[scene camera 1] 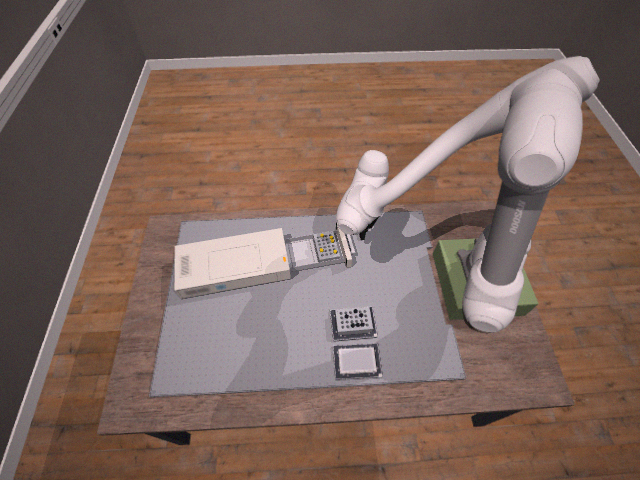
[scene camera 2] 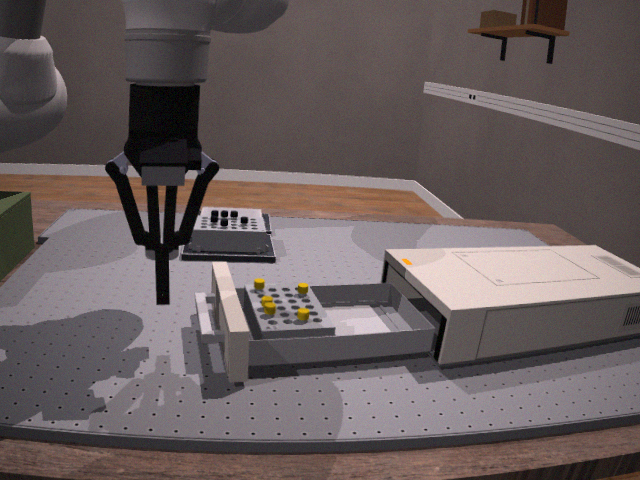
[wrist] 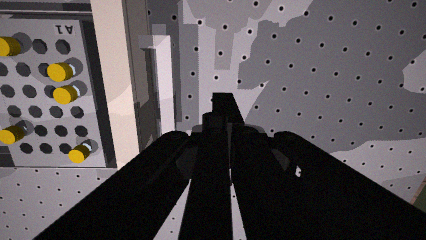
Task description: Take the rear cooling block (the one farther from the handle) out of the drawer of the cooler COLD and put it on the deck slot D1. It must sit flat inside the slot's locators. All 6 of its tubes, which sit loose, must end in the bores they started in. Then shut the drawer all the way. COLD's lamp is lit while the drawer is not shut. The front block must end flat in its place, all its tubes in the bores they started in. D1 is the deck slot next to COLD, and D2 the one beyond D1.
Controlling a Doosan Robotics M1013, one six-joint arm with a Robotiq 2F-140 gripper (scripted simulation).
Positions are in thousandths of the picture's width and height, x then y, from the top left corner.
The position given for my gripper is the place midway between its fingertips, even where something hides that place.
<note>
In view: my gripper (scene camera 2: 255, 624), a cooler COLD (scene camera 2: 776, 630), a cooling block (scene camera 2: 445, 678), a cooling block (scene camera 2: 368, 497) and a white well plate (scene camera 1: 555, 751).
The cooler COLD shows as well in scene camera 1 (scene camera 1: 332, 555). My gripper shows as well in the wrist view (wrist: 520, 452). The wrist view does not show the white well plate: it is out of frame.
</note>
